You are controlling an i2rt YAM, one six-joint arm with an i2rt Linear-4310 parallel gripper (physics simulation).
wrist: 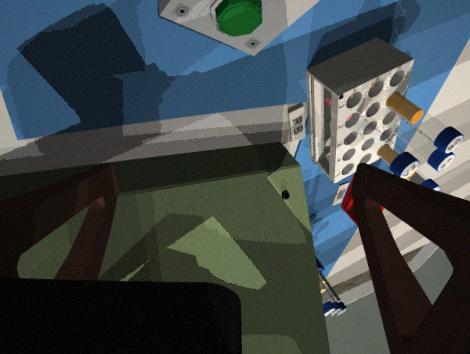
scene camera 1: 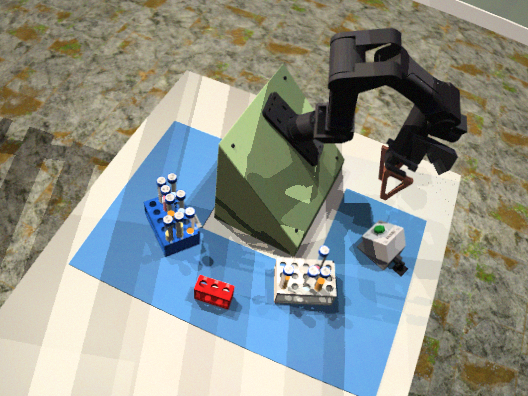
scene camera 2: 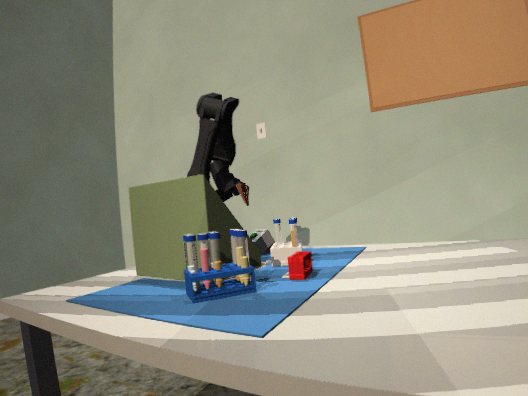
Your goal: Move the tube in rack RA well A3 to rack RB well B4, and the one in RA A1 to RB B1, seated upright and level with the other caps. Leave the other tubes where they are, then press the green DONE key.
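Note:
My gripper is open and empty, high above the table, with the green wedge below it in the wrist view. The white rack has an RB label beside it and holds several upright blue-capped tubes. The blue rack stands at the left in scene camera 1 with several upright blue-capped tubes; its label is not readable and its wells are partly hidden by caps. The green DONE key is on a grey box.
The large green wedge carries the arm base and stands between the blue rack and the DONE box. A red three-hole block sits between the racks on the blue mat.

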